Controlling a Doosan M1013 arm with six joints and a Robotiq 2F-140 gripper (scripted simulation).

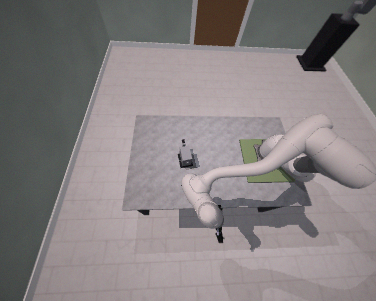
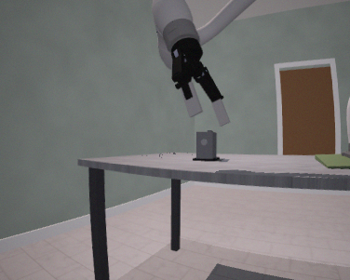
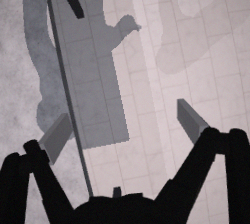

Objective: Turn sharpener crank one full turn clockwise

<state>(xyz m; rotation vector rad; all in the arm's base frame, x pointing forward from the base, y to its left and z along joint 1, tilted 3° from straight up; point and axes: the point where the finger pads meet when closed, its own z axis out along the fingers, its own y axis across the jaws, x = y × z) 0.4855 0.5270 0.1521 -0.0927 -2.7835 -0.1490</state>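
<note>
Now: the sharpener crank 590 mm to the right of my hand, 220 mm ahead of it and 20 mm below it.
</note>
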